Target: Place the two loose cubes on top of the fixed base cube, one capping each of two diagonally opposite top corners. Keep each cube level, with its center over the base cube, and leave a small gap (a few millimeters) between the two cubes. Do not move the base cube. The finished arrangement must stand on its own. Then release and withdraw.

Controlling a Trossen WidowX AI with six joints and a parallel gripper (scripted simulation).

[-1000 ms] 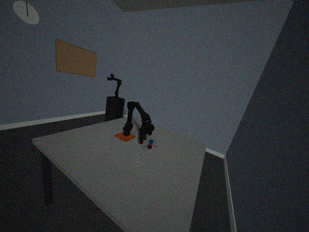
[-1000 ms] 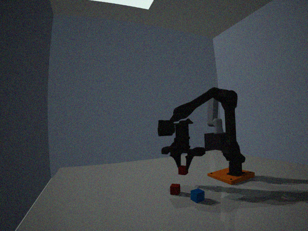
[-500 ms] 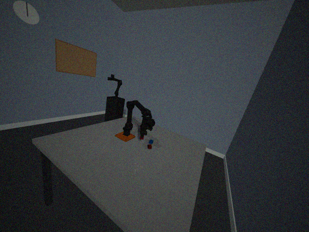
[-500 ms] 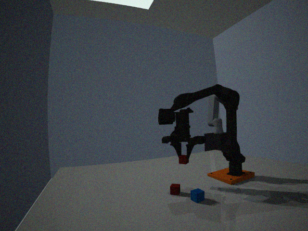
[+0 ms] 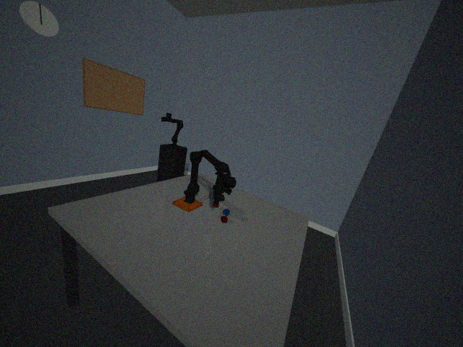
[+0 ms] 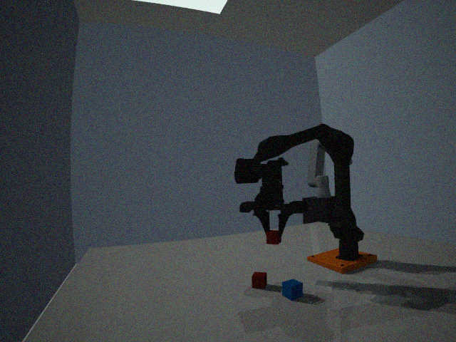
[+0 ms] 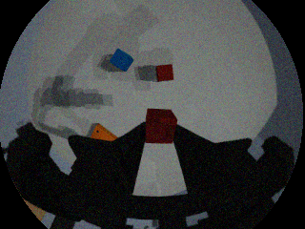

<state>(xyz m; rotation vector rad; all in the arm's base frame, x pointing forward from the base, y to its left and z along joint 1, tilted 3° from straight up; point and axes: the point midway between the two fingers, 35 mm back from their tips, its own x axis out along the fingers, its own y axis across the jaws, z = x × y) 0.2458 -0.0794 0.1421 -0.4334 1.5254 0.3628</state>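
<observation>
My gripper tip is now 12 cm to the right of the blue base cube, 10 cm above it and 5 cm short of it. Round my gripper tip: red cube (right at my gripper tip).
</observation>
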